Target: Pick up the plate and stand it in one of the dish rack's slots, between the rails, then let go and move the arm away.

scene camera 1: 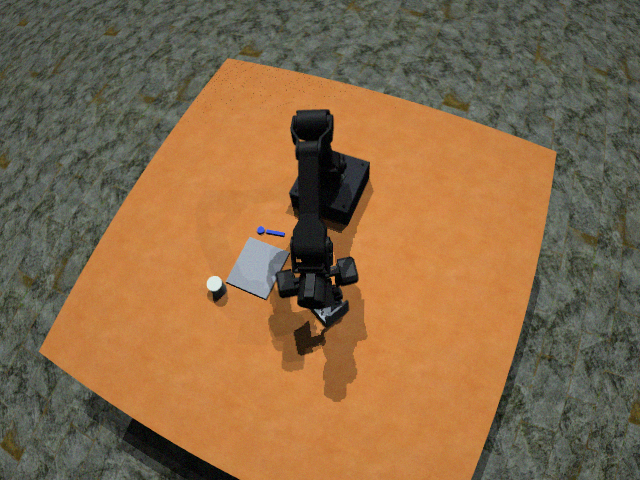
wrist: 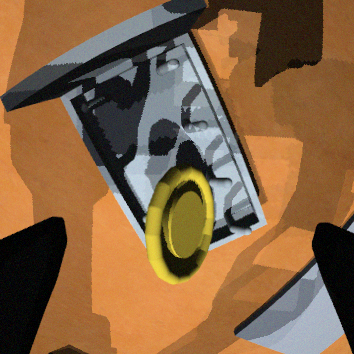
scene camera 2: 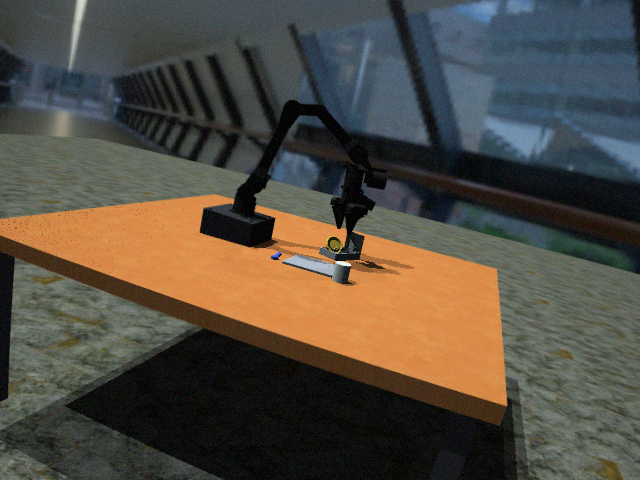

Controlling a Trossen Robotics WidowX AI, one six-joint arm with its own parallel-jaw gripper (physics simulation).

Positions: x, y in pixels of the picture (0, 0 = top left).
Scene:
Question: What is the gripper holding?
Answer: Nothing.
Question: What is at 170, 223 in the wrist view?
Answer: A yellow plate.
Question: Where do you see a grey mat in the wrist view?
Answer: At 302, 309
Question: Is the gripper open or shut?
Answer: Open.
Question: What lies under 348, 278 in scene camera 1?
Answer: The gripper.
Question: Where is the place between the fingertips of the gripper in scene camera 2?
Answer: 343, 231

